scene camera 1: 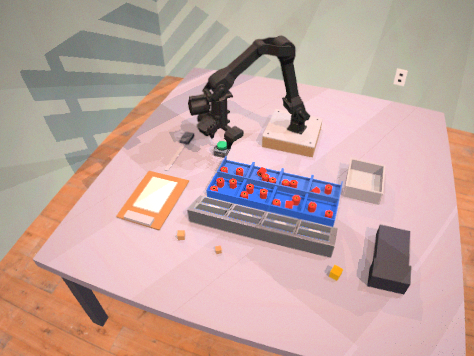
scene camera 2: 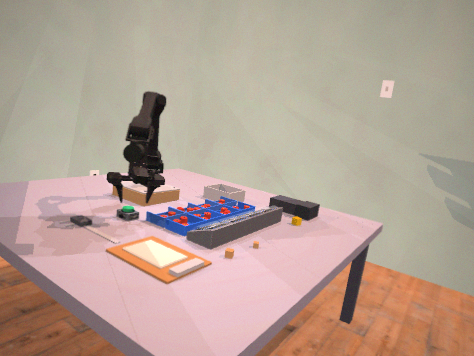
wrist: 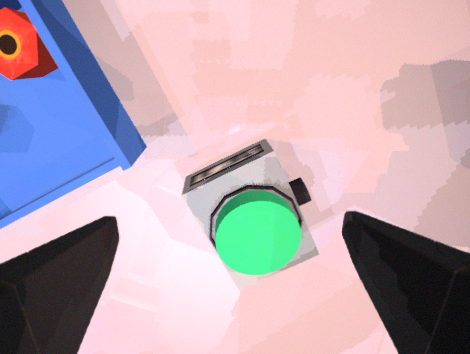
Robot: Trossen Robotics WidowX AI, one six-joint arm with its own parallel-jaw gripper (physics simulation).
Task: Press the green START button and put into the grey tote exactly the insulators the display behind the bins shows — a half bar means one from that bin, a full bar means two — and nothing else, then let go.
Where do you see a grey tote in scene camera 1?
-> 365, 180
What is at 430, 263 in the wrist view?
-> The gripper.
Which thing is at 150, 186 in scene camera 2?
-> The gripper.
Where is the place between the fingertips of the gripper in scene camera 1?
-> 220, 143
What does the gripper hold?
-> Nothing.
